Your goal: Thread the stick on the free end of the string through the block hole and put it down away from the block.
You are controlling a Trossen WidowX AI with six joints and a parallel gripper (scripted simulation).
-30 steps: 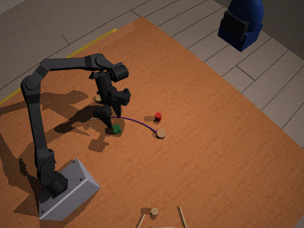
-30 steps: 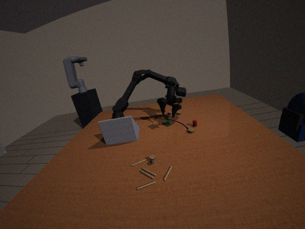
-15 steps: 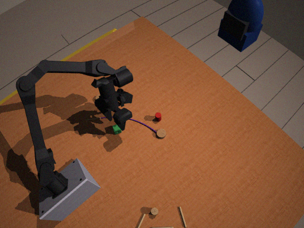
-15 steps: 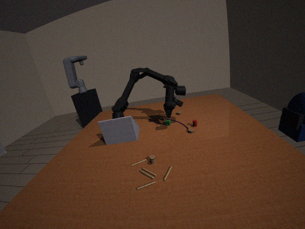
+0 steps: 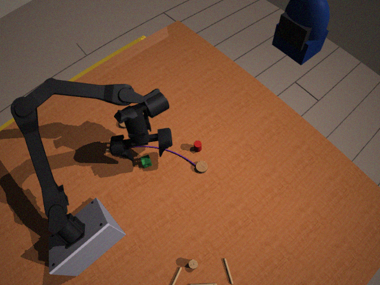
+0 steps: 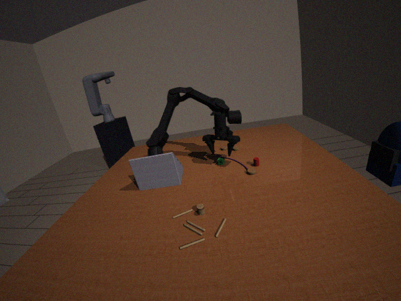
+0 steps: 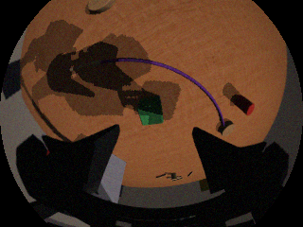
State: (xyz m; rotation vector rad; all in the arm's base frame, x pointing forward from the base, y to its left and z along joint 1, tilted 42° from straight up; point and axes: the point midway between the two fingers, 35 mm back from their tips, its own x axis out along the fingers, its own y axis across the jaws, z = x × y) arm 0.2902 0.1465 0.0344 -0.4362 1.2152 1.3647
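The green block is 40 mm below my gripper tip, 10 mm to the left of it and 10 mm behind it. Also, from my gripper tip: red cylinder (170 mm ahead, 50 mm to the right, 30 mm below); round wooden button (140 mm ahead, 110 mm to the right, 40 mm below); thin wooden stick (110 mm to the left, 60 mm behind, 50 mm below).
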